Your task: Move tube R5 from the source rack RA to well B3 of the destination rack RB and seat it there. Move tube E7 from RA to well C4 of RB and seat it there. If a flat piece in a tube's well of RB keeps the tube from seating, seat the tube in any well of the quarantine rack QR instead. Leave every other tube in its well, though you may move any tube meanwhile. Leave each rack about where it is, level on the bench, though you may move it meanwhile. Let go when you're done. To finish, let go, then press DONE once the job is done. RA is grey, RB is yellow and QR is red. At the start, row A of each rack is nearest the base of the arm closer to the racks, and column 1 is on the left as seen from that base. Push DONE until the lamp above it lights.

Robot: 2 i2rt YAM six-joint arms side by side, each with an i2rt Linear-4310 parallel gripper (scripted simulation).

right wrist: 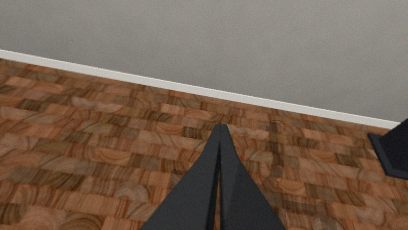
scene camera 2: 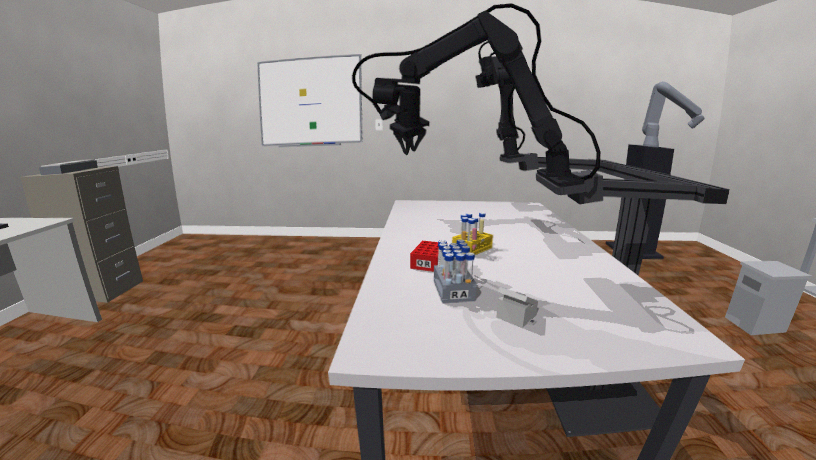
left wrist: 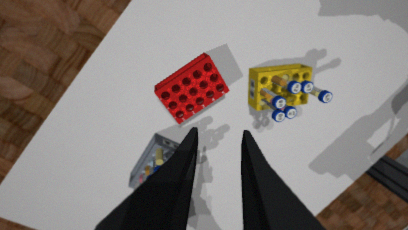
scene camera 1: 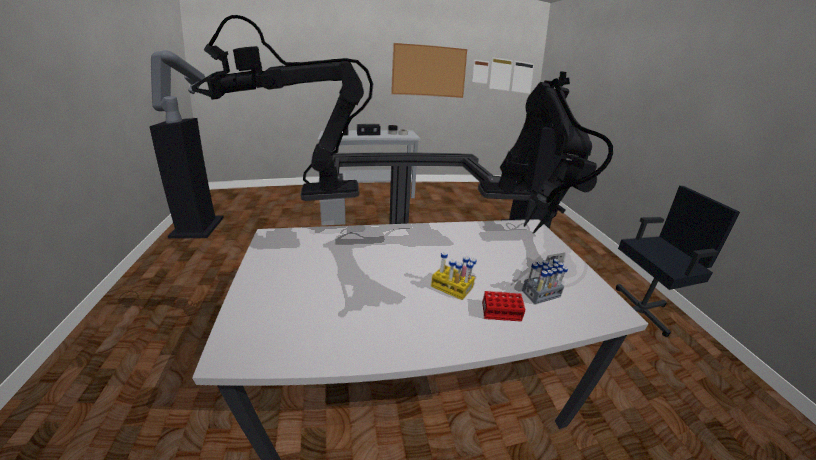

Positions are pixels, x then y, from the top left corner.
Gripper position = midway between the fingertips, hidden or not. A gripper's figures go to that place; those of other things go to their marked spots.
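Labels:
A grey rack RA (left wrist: 167, 145) is there, 49 cm from the lens. A yellow rack RB (left wrist: 256, 76) sits 47 cm from the lens, while my own left gripper (left wrist: 220, 135) is 13 cm from the lens.

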